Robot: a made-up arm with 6 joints.
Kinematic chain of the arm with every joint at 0, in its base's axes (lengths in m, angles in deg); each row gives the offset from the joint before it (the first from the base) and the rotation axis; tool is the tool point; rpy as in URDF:
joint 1: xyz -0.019 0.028 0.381 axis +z
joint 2: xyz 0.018 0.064 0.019 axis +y
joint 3: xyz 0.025 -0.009 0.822 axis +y
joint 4: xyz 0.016 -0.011 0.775 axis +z
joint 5: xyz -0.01 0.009 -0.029 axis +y
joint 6: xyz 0 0.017 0.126 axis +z
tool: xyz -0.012 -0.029 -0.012 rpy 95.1 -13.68 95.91
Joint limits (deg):
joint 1: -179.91..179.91
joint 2: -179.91..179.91
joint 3: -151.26..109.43
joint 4: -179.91..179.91
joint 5: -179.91..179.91
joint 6: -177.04..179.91
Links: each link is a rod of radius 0.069 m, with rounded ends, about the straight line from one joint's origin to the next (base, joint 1, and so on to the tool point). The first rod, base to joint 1, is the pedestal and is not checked.
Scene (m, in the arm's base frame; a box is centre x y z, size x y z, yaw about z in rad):
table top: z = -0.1
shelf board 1: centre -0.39 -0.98 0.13 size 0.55 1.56 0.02 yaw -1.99
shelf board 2: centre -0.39 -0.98 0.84 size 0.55 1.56 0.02 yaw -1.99
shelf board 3: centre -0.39 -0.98 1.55 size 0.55 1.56 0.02 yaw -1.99
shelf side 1: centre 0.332 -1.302 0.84 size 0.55 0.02 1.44 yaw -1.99
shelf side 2: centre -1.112 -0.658 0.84 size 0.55 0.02 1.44 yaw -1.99
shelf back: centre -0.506 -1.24 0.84 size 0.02 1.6 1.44 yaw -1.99
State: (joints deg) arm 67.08 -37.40 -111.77 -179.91 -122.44 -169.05
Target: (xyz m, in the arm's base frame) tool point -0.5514 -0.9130 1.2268
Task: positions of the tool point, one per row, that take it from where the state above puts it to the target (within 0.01 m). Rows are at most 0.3 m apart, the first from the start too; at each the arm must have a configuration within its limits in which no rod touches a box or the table.
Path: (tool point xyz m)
1: -0.3011 -0.6821 0.5396
2: -0.2328 -0.5260 0.5399
3: -0.3078 -0.5714 0.7363
4: -0.3514 -0.5427 0.9758
5: -0.3385 -0.4353 1.2267
6: -0.4226 -0.5933 1.2622
7: -0.4948 -0.7549 1.2619
8: -0.5514 -0.9130 1.2269

